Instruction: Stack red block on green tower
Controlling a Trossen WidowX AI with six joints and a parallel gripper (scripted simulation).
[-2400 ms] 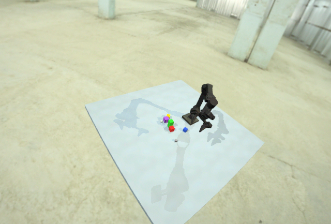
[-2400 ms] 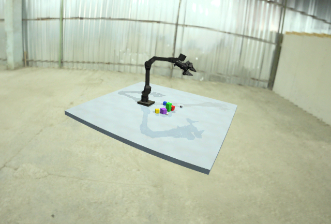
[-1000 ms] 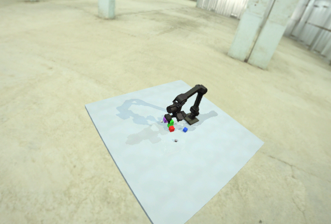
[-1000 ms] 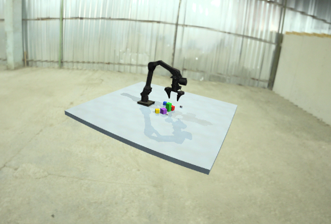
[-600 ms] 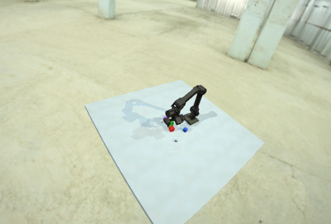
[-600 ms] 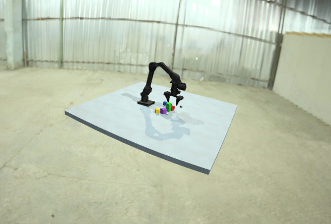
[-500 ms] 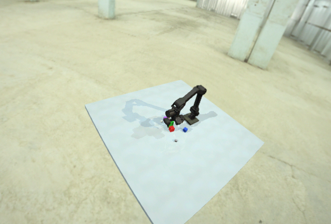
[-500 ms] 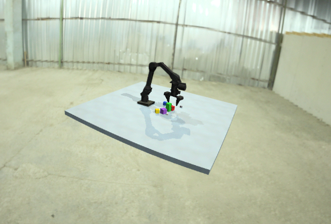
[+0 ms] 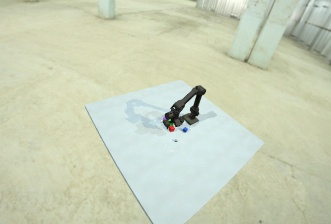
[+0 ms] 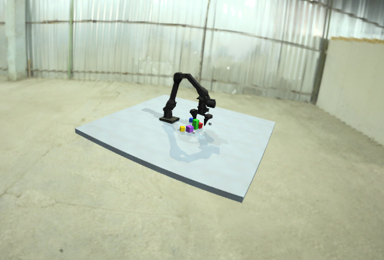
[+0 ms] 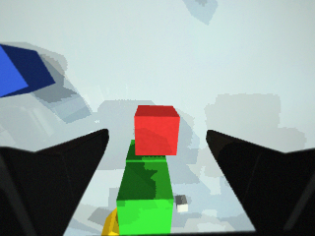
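Now: the red block 10 mm below my gripper tip. Also, from my gripper tip: small grey object (120 mm to the left, 50 mm ahead, 20 mm below); then purple block (120 mm to the right, 30 mm behind, 10 mm below); then blue block (110 mm behind, 70 mm to the left, 20 mm below).
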